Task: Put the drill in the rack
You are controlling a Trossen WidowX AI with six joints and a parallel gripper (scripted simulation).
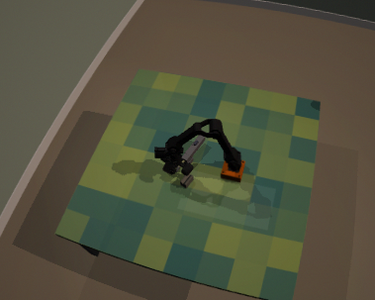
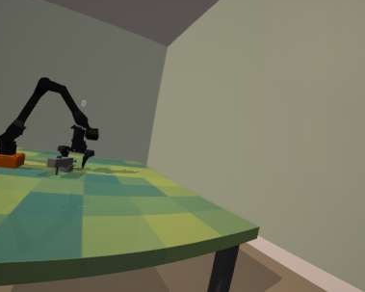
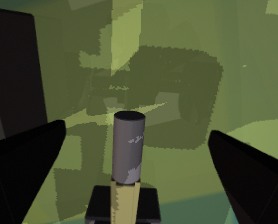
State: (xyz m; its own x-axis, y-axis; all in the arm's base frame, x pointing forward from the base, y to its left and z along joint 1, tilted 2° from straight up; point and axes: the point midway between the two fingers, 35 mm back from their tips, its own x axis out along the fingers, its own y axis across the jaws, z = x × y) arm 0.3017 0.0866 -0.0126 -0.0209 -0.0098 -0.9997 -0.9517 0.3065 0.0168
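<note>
My gripper tip is 20 mm past the small yellow key, 40 mm to the left of it and 30 mm below it. From my gripper tip the other things lie so: long grey bar (50 mm behind, 130 mm to the right, 30 mm above); small grey rack (70 mm behind, 50 mm to the left, 10 mm above).
</note>
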